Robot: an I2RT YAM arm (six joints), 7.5 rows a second.
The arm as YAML. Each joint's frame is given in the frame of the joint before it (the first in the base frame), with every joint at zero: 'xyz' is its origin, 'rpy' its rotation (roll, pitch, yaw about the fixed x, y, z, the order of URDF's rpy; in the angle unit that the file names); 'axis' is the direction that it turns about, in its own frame. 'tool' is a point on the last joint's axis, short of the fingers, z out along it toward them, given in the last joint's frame.
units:
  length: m
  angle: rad
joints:
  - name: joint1
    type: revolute
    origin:
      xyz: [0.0, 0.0, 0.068]
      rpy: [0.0, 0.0, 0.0]
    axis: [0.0, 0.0, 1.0]
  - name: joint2
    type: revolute
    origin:
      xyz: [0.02, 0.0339, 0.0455]
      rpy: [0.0, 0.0, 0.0]
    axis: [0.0, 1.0, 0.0]
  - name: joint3
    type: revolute
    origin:
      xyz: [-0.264, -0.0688, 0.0]
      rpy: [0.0, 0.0, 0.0]
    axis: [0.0, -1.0, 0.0]
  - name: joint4
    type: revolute
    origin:
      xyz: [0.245, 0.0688, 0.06]
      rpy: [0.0, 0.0, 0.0]
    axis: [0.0, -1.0, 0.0]
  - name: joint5
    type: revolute
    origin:
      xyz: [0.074, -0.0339, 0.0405]
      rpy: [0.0, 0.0, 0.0]
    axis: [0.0, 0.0, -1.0]
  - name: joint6
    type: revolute
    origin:
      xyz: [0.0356, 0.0, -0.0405]
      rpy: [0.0, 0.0, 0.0]
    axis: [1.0, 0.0, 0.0]
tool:
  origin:
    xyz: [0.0, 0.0, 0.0]
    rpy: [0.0, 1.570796, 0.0]
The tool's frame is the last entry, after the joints.
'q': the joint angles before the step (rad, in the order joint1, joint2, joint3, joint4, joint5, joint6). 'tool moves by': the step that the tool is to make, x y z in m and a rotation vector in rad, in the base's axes. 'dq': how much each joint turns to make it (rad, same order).
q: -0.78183, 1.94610, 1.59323, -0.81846, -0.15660, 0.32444
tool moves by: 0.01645, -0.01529, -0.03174, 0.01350, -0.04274, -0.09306
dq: 0.00190, 0.09346, 0.00001, 0.13047, 0.00229, 0.10414
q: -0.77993, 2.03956, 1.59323, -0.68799, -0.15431, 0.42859
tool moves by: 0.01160, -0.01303, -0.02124, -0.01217, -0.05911, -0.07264
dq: -0.00228, 0.06562, 0.00040, 0.12778, 0.00229, 0.07858
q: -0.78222, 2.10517, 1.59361, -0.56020, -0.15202, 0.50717
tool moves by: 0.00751, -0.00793, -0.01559, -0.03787, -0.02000, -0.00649
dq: 0.00039, 0.04653, -0.00004, 0.08739, 0.01450, -0.00037
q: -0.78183, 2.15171, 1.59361, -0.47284, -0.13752, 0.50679
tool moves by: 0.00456, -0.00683, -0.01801, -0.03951, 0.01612, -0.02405
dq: 0.00000, 0.04845, 0.00001, 0.06484, 0.04615, 0.00000
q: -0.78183, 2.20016, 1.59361, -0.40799, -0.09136, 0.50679
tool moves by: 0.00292, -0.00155, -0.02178, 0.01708, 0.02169, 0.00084
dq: 0.00229, 0.05112, -0.00036, 0.02402, 0.00343, -0.00038
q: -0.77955, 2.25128, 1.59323, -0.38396, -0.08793, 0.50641
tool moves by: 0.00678, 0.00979, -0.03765, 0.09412, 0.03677, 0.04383
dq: 0.02137, 0.08277, -0.00004, -0.00912, -0.04768, -0.00038
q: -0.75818, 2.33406, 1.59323, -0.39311, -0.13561, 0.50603
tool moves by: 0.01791, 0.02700, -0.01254, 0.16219, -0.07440, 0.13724
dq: 0.05453, 0.02860, 0.00001, -0.02634, -0.18922, -0.00841
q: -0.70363, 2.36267, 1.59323, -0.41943, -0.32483, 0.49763
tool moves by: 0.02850, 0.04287, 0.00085, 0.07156, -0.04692, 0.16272
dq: 0.10338, -0.00036, 0.00040, -0.01640, -0.10108, -0.02592
